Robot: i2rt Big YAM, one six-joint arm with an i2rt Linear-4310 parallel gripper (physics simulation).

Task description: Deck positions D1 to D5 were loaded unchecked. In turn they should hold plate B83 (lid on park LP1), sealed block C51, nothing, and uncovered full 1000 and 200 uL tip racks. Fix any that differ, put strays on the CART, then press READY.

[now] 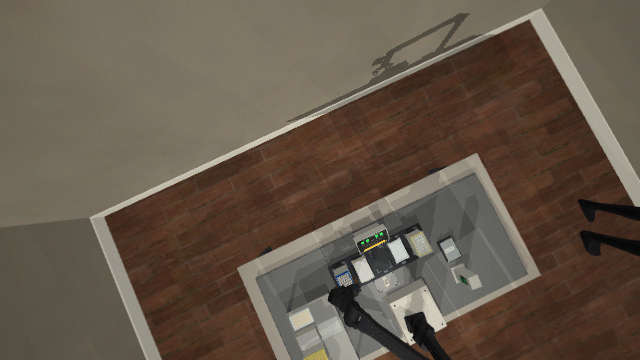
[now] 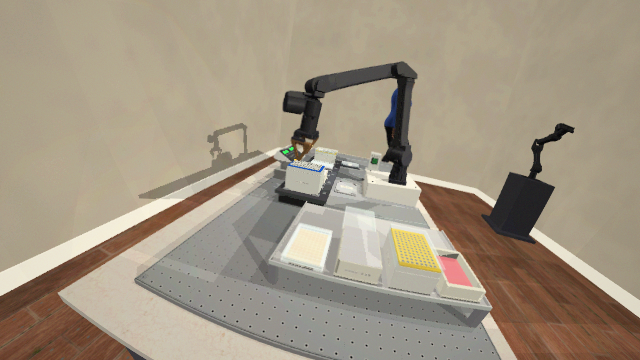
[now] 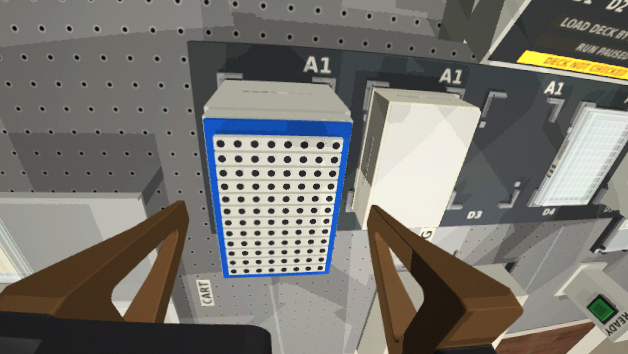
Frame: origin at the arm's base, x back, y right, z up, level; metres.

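Seen in the pictures: gripper, fingertip midpoint: (image 1: 345, 282) (image 2: 302, 156) (image 3: 279, 212); arm's base at its link origin: (image 1: 415, 321) (image 2: 397, 181).
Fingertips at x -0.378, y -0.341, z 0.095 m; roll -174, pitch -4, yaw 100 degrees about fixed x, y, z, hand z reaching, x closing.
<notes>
Pixels of each thing's top centre, then the offset from my fingertips to it. "spot": a spot on its surface instead.
- white tip rack with a blue rim, top centre: (image 3: 278, 216) (image 2: 307, 164) (image 1: 346, 284) dx +0.022, dy +0.004, dz -0.025 m
- plain white block at its top centre: (image 3: 418, 174) (image 1: 363, 270) dx +0.002, dy +0.126, dz -0.081 m
- clear plate at its top centre: (image 3: 590, 164) (image 2: 322, 163) (image 1: 398, 250) dx -0.039, dy +0.371, dz -0.108 m
- green READY button at a spot on its surface: (image 3: 601, 308) (image 2: 374, 161) (image 1: 462, 280) spot: dx +0.224, dy +0.684, dz -0.093 m
- cart at its top centre: (image 3: 74, 335) (image 2: 378, 243) (image 1: 323, 339) dx +0.331, dy -0.220, dz -0.108 m
- orange-welled plate at its top centre: (image 2: 309, 241) (image 1: 301, 319) dx +0.183, dy -0.313, dz -0.097 m
- white box at its top centre: (image 2: 360, 244) (image 1: 308, 340) dx +0.289, dy -0.295, dz -0.072 m
- yellow-topped rack at its top centre: (image 2: 415, 243) dx +0.396, dy -0.278, dz -0.043 m
- pink-lined bin at its top centre: (image 2: 454, 266) dx +0.502, dy -0.260, dz -0.082 m
- display at a spot on its surface: (image 3: 580, 61) spot: dx -0.124, dy +0.218, dz -0.073 m
- dark-rimmed flat holder at its top centre: (image 1: 450, 249) dx +0.063, dy +0.704, dz -0.156 m
My gripper (image 2: 301, 150) (image 3: 279, 212) is open and empty, with its fingertips on either side of and above a white tip rack with a blue rim (image 1: 344, 279) (image 2: 305, 177) (image 3: 278, 260) at the left end of the deck, D1. A plain white block (image 1: 363, 269) (image 3: 425, 160) stands at D2. D3 shows bare brackets. A clear plate (image 1: 398, 250) (image 3: 587, 155), its small label apparently B83, lies at D4. A yellow-patterned rack (image 1: 419, 242) (image 2: 326, 155) stands at D5. The green READY button (image 1: 465, 279) (image 2: 374, 160) (image 3: 601, 308) is at the right.
The cart (image 2: 322, 216) (image 3: 95, 220) holds an orange-welled plate (image 2: 307, 246), a white box (image 2: 359, 250), a yellow-topped rack (image 2: 415, 250) and a pink-lined bin (image 2: 456, 272). The display (image 1: 371, 240) (image 3: 580, 61) reads DECK NOT CHECKED. A dark-rimmed flat holder (image 1: 450, 249) lies right of the deck.
</notes>
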